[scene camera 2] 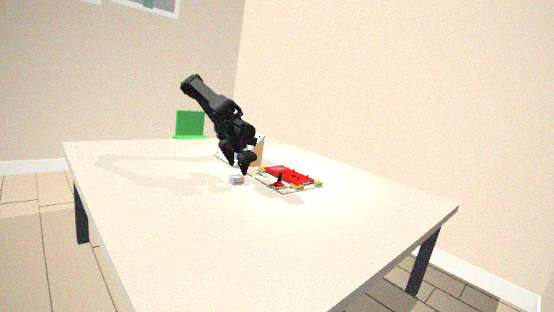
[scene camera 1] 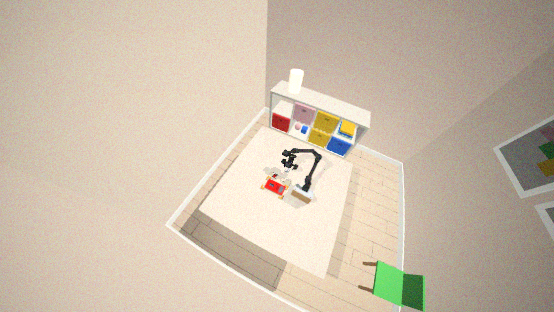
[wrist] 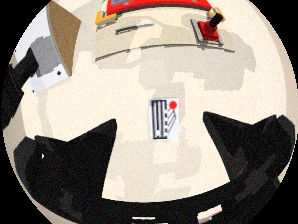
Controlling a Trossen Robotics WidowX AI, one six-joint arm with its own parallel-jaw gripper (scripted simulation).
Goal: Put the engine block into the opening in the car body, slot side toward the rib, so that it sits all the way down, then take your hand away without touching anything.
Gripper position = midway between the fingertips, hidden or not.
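Scene camera 2: my gripper [scene camera 2: 238, 170], open, holding nothing. Wrist view: engine block [wrist: 164, 114]; gripper there too [wrist: 161, 119].
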